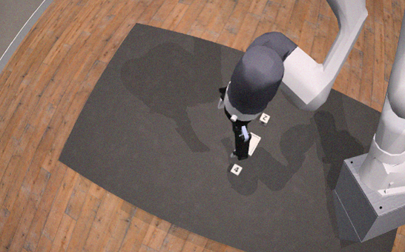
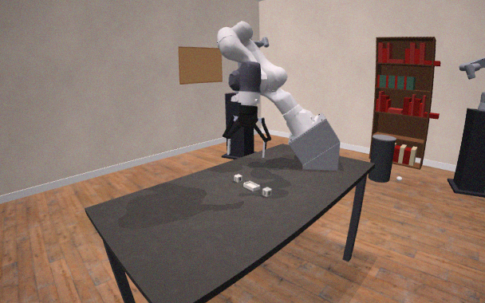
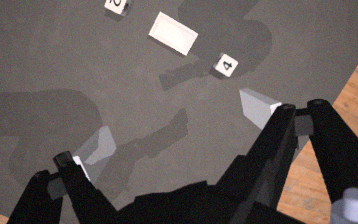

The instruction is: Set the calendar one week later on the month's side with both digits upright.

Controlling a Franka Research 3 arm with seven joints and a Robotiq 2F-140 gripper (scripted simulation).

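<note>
The white cube lies 40 mm behind my hand, 80 mm to the left of it and 180 mm below it. From my hand the other things lie so: white tray 80 mm behind, 20 mm to the right, 190 mm below.
</note>
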